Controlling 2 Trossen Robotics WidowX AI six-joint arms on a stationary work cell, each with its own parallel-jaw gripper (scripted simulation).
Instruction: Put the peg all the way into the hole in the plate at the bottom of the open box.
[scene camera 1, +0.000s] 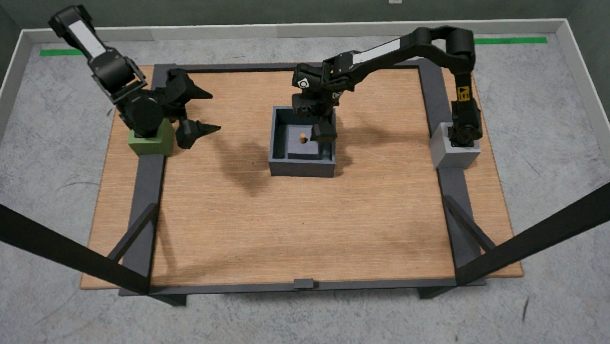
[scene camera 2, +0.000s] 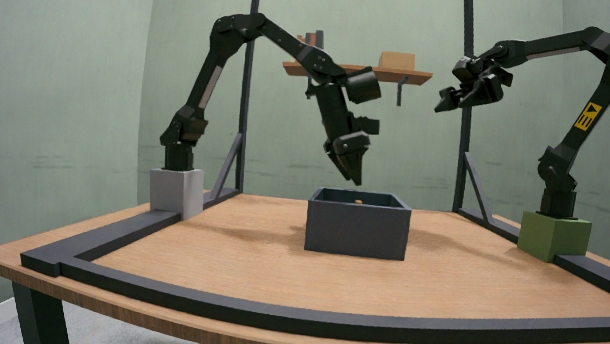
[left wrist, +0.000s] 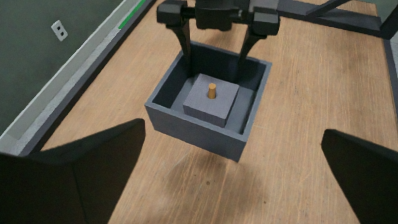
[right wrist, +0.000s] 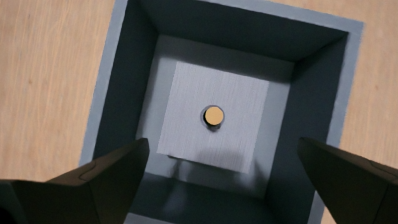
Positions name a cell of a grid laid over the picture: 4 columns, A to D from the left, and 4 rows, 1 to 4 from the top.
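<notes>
There's a box (scene camera 2: C3) that scene camera 2 shows me, and scene camera 1 gives me the box (scene camera 1: B2) as well; the left wrist view shows the box (left wrist: B2), and the right wrist view shows the box (right wrist: D2). I can see a grey plate (scene camera 1: B2) too, with the left wrist view showing the grey plate (left wrist: C2) and the right wrist view showing the plate (right wrist: C3). A grey base block (scene camera 1: C2) is there, and so is a green base block (scene camera 2: D3). My left gripper (scene camera 1: B2) is visible, and scene camera 2 also shows my left gripper (scene camera 2: C2), as the left wrist view does with my left gripper (left wrist: C3). My right gripper (scene camera 2: C3) is visible as well.
</notes>
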